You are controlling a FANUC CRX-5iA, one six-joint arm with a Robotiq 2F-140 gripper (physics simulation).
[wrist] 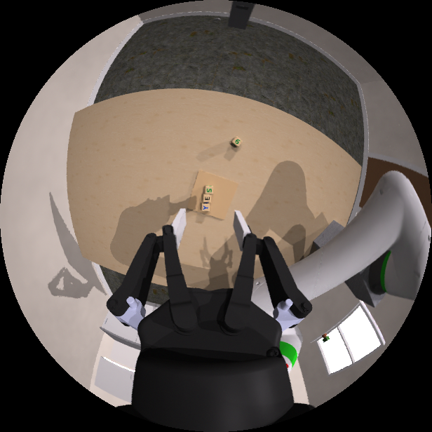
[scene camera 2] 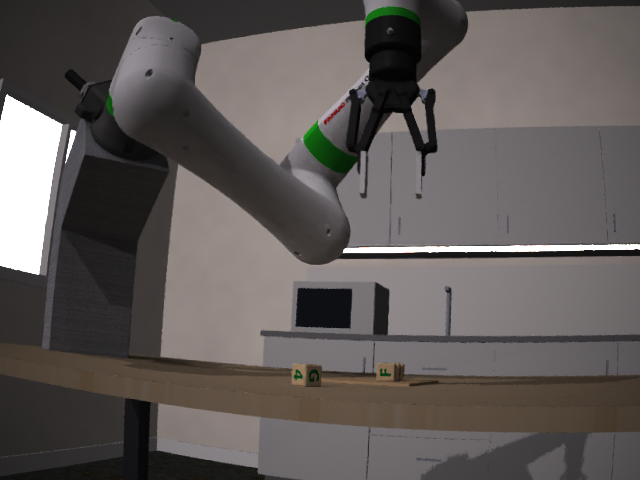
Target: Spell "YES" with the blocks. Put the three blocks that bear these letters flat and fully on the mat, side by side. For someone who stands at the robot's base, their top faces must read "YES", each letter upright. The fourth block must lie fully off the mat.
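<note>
The mat (scene camera 2: 421,382) (wrist: 223,196) lies on the table. In the wrist view the Y block (wrist: 205,207), the E block (wrist: 207,199) and the S block (wrist: 209,190) lie in one close row on it, E in the middle. Y is close to the mat's near edge. The letters face up; their exact turn is too small to tell. In the scene view the row's front block (scene camera 2: 385,372) shows a green F on its side and hides most of the others. The fourth block (scene camera 2: 306,375) (wrist: 236,142), with a green 6-like mark on top, lies off the mat. My gripper (scene camera 2: 390,195) (wrist: 209,217) is partly open and empty, high above the table.
The robot's base pedestal (scene camera 2: 93,289) stands at the table's left in the scene view. The wooden table (scene camera 2: 206,379) (wrist: 125,145) carries the mat and blocks. A microwave (scene camera 2: 333,307) and a tap (scene camera 2: 448,310) stand on the counter behind.
</note>
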